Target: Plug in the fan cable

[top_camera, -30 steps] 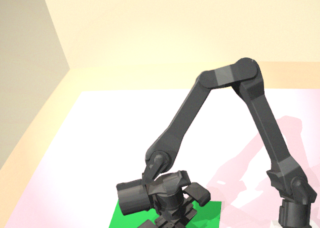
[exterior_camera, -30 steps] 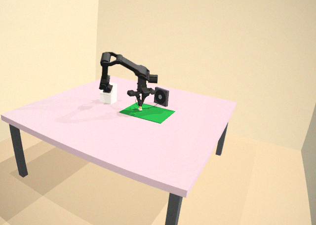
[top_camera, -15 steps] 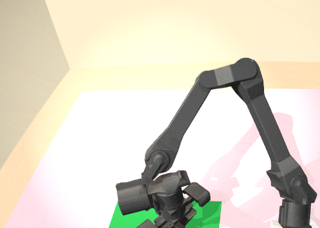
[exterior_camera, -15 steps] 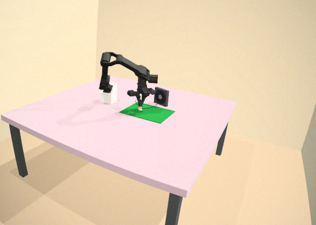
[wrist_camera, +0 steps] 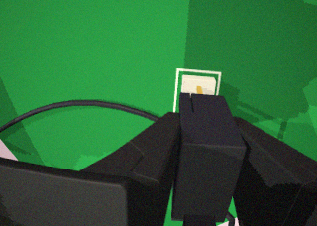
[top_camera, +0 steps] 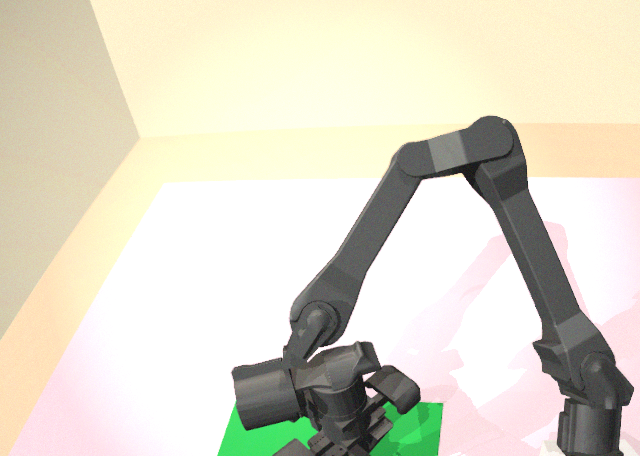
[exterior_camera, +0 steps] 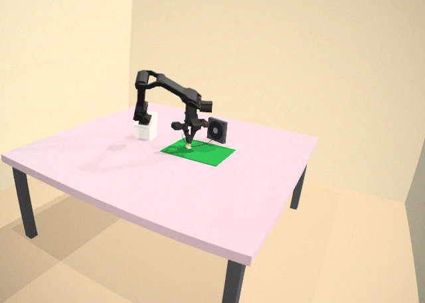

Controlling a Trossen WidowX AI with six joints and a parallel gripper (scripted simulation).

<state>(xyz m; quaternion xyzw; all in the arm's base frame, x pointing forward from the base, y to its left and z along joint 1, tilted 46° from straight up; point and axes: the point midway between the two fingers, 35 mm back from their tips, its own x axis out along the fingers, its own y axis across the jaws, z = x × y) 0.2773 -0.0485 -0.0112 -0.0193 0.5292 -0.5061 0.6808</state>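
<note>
Right now my gripper tip is 40 mm above the pale fan header and 10 mm past it. Round my gripper tip: black fan (180 mm to the left, 70 mm ahead, 20 mm above); then green board (60 mm below, 50 mm ahead); then dark fan plug (10 mm behind, 10 mm above).
</note>
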